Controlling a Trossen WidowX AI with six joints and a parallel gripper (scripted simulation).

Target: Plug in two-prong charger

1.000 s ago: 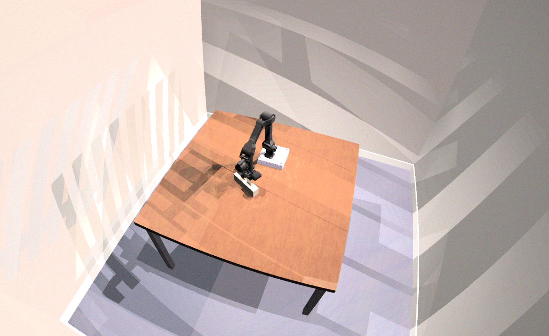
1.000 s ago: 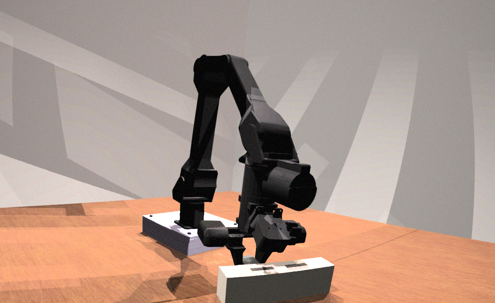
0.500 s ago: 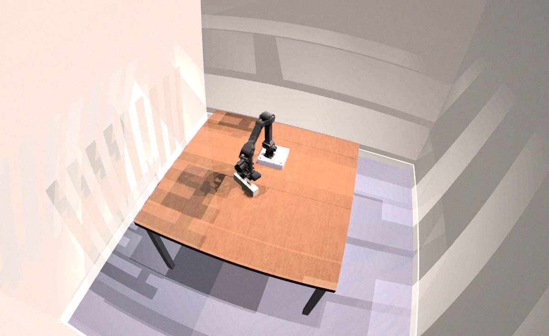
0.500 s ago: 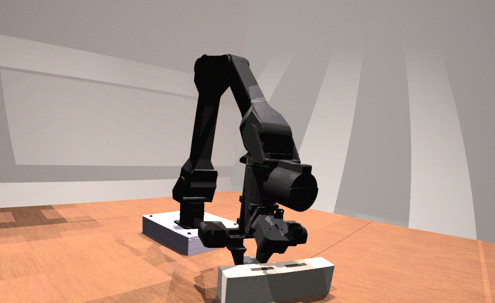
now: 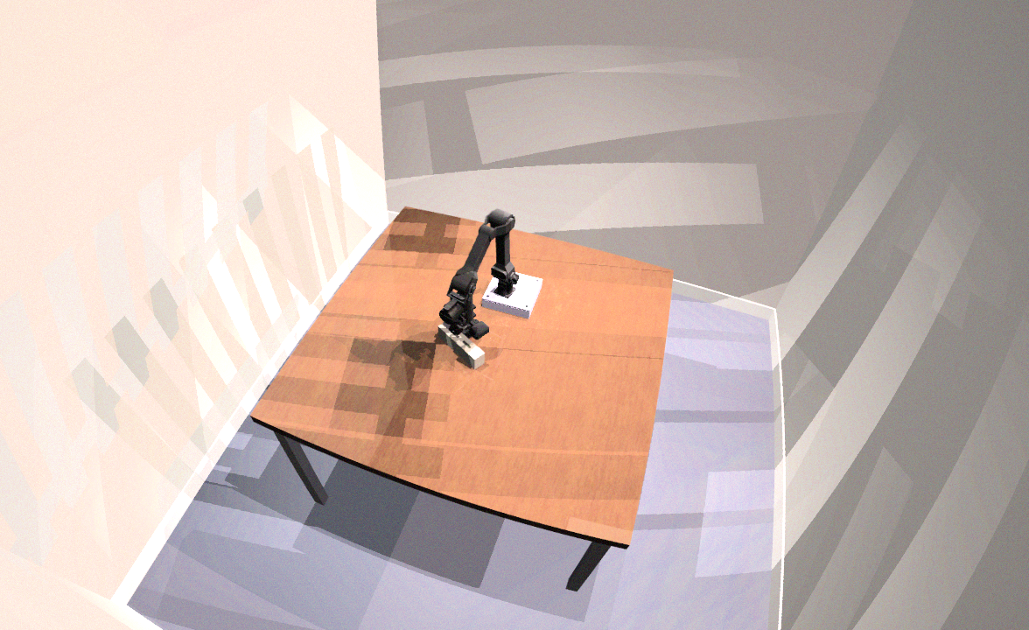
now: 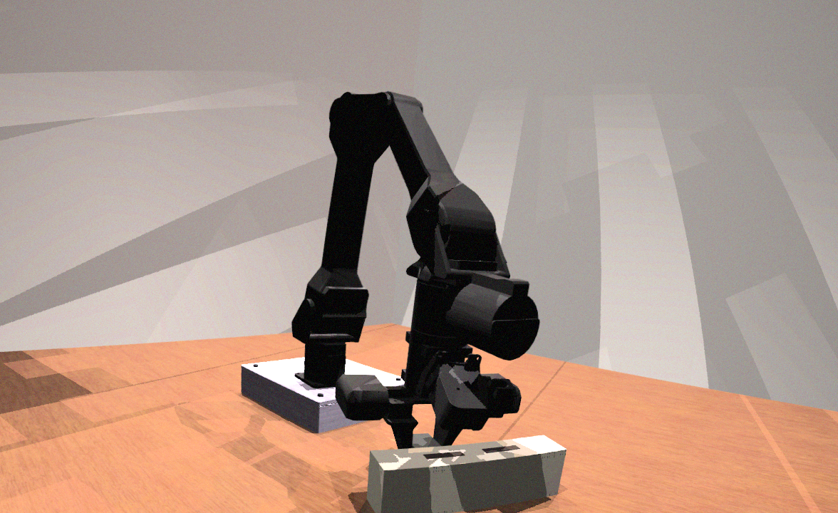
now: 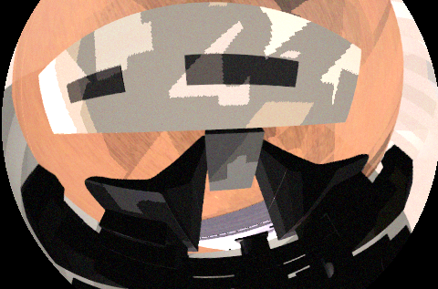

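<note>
Now: gripper tip 20 mm short of the two-prong charger, 10 mm to the left of it and 10 mm below it.
</note>
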